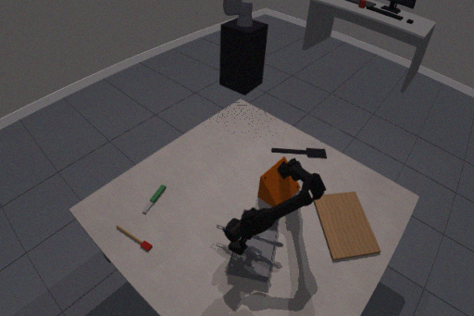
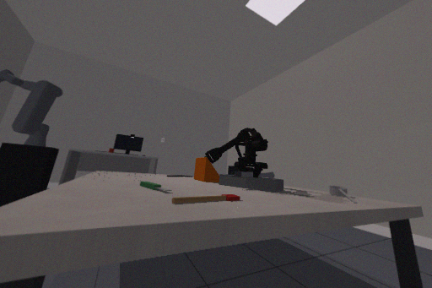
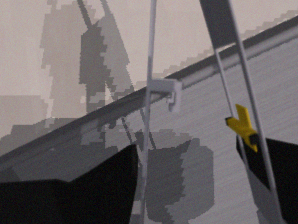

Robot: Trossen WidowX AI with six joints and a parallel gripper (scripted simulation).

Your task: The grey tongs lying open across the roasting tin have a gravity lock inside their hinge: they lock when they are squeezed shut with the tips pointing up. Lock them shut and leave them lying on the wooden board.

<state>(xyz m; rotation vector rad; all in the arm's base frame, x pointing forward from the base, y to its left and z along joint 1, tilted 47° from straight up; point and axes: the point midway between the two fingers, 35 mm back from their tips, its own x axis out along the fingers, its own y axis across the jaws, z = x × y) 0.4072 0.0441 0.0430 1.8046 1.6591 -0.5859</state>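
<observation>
Right now my gripper tip is 3 cm to the right of the grey roasting tin and 3 cm past it. The rest, counted from my gripper tip: red-headed wooden tool: 38 cm to the right, 27 cm ahead, 2 cm below; then wooden board: 38 cm behind, 32 cm to the left, 2 cm below; then yellow lock piece: 4 cm above, 3 cm to the right, 1 cm behind.
</observation>
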